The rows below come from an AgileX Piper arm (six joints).
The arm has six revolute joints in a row. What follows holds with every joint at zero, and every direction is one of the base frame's.
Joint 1 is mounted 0.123 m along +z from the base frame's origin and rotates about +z.
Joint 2 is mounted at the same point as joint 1 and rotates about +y.
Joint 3 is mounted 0.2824 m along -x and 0.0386 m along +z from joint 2 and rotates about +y.
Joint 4 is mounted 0.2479 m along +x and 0.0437 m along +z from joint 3 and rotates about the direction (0.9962, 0, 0.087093).
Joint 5 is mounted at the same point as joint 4 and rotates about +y.
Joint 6 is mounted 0.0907 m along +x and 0.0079 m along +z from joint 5 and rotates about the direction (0.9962, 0, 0.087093).
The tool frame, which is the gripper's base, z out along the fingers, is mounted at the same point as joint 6; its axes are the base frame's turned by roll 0, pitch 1.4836 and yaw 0 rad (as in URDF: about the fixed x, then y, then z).
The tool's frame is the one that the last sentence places.
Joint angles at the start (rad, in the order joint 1, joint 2, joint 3, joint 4, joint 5, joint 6):
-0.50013, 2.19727, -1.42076, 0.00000, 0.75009, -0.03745
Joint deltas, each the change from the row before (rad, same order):
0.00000, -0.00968, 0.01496, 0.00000, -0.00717, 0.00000
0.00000, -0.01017, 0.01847, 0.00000, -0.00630, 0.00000
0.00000, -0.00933, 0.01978, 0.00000, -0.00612, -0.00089
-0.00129, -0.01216, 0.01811, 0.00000, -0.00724, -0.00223
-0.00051, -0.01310, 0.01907, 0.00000, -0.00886, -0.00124
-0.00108, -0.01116, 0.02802, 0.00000, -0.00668, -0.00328
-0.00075, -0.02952, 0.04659, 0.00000, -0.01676, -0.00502
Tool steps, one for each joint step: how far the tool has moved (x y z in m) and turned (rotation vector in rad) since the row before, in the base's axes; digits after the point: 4 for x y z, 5 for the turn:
-0.0023, 0.0012, 0.0008, -0.00091, -0.00166, 0.00000
-0.0031, 0.0017, 0.0002, 0.00096, 0.00176, 0.00000
-0.0034, 0.0019, -0.0004, 0.00198, 0.00385, 0.00088
-0.0032, 0.0012, 0.0011, -0.00087, -0.00100, 0.00092
-0.0031, 0.0015, 0.0013, -0.00153, -0.00246, 0.00072
-0.0054, 0.0025, -0.0014, 0.00454, 0.00912, 0.00217
-0.0082, 0.0042, 0.0019, -0.00038, 0.00056, 0.00423

